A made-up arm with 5 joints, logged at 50 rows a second.
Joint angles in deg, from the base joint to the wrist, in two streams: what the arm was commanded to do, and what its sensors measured. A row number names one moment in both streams.
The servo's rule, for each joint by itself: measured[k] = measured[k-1] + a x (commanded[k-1-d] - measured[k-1]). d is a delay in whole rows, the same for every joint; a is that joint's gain. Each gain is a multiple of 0.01, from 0.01 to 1. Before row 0 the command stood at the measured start. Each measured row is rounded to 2 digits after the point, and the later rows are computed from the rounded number. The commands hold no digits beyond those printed.
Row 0, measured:
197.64 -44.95 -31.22 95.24 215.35
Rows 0 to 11, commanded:
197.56 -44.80 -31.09 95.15 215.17
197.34 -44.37 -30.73 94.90 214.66
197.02 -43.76 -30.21 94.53 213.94
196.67 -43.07 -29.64 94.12 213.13
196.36 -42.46 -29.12 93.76 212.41
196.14 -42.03 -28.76 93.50 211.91
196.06 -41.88 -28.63 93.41 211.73
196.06 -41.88 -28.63 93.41 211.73
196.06 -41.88 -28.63 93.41 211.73
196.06 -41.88 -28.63 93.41 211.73
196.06 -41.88 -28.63 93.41 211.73
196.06 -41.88 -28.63 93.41 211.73
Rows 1 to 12, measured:
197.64 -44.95 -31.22 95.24 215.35
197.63 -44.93 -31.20 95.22 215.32
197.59 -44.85 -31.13 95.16 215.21
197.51 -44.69 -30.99 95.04 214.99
197.39 -44.45 -30.79 94.87 214.67
197.25 -44.15 -30.54 94.66 214.29
197.09 -43.83 -30.27 94.44 213.89
196.95 -43.54 -30.02 94.24 213.52
196.83 -43.29 -29.81 94.08 213.22
196.72 -43.08 -29.63 93.95 212.97
196.63 -42.90 -29.48 93.85 212.76
196.55 -42.75 -29.35 93.77 212.58
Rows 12 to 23, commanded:
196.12 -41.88 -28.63 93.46 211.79
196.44 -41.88 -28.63 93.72 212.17
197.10 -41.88 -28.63 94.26 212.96
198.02 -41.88 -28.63 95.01 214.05
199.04 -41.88 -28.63 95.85 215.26
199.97 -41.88 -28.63 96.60 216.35
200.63 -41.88 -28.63 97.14 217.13
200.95 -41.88 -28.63 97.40 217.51
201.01 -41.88 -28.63 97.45 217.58
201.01 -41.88 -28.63 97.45 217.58
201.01 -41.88 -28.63 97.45 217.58
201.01 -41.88 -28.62 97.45 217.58
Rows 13 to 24, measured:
196.48 -42.62 -29.24 93.70 212.44
196.43 -42.51 -29.15 93.65 212.33
196.43 -42.42 -29.07 93.66 212.30
196.52 -42.34 -29.00 93.77 212.41
196.73 -42.27 -28.94 94.01 212.69
197.05 -42.21 -28.89 94.36 213.13
197.46 -42.16 -28.85 94.79 213.68
197.90 -42.12 -28.82 95.24 214.27
198.33 -42.08 -28.79 95.65 214.82
198.71 -42.05 -28.77 95.99 215.29
199.03 -42.02 -28.75 96.27 215.68
199.31 -42.00 -28.73 96.49 216.00

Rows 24 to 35, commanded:
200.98 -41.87 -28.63 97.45 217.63
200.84 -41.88 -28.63 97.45 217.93
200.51 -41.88 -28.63 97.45 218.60
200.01 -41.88 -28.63 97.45 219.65
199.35 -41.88 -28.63 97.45 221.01
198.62 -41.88 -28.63 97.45 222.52
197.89 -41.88 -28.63 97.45 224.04
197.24 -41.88 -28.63 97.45 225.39
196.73 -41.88 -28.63 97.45 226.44
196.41 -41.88 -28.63 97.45 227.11
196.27 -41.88 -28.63 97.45 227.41
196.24 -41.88 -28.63 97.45 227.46
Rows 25 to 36, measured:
199.55 -41.98 -28.71 96.67 216.27
199.75 -41.96 -28.70 96.82 216.50
199.90 -41.95 -28.69 96.94 216.74
199.99 -41.94 -28.68 97.04 217.06
199.99 -41.93 -28.67 97.12 217.50
199.90 -41.92 -28.66 97.18 218.10
199.72 -41.91 -28.66 97.23 218.85
199.46 -41.91 -28.66 97.27 219.73
199.15 -41.91 -28.66 97.30 220.69
198.81 -41.91 -28.66 97.33 221.67
198.47 -41.91 -28.66 97.35 222.59
198.16 -41.91 -28.66 97.37 223.41

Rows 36 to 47, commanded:
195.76 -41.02 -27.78 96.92 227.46
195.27 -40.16 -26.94 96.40 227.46
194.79 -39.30 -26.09 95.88 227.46
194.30 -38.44 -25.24 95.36 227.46
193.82 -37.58 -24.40 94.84 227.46
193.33 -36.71 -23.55 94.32 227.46
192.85 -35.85 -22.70 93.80 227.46
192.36 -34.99 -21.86 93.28 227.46
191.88 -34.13 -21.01 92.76 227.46
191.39 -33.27 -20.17 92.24 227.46
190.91 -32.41 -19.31 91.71 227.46
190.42 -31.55 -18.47 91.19 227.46
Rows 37 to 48, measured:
197.89 -41.91 -28.66 97.39 224.10
197.59 -41.78 -28.53 97.30 224.67
197.27 -41.54 -28.29 97.13 225.14
196.92 -41.20 -27.96 96.89 225.53
196.55 -40.79 -27.55 96.60 225.86
196.17 -40.31 -27.08 96.27 226.13
195.77 -39.77 -26.55 95.90 226.36
195.36 -39.18 -25.97 95.50 226.55
194.94 -38.55 -25.35 95.08 226.70
194.51 -37.89 -24.70 94.64 226.83
194.07 -37.20 -24.02 94.18 226.94
193.63 -36.48 -23.31 93.71 227.03

